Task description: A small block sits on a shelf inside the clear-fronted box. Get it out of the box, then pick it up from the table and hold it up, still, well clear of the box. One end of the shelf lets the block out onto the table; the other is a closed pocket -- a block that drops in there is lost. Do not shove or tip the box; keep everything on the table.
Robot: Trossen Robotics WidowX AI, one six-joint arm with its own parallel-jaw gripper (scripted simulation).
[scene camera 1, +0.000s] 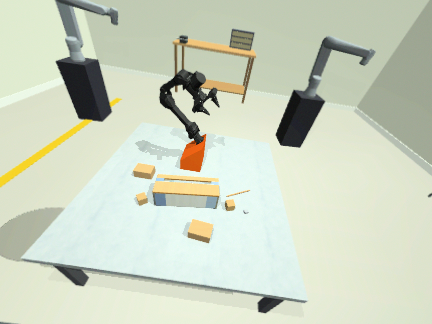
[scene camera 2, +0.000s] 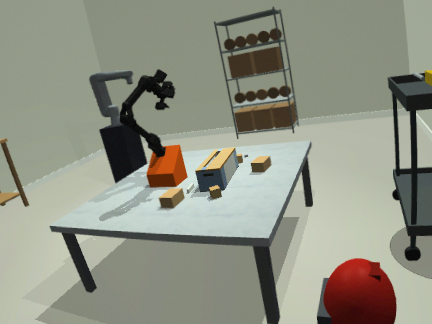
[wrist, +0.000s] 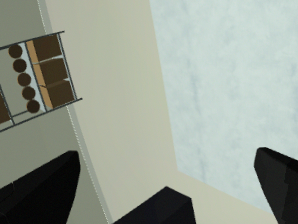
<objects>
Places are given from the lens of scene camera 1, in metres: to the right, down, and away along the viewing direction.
clear-fronted box (scene camera 1: 180, 191): -0.20, 0.17, 1.03
</objects>
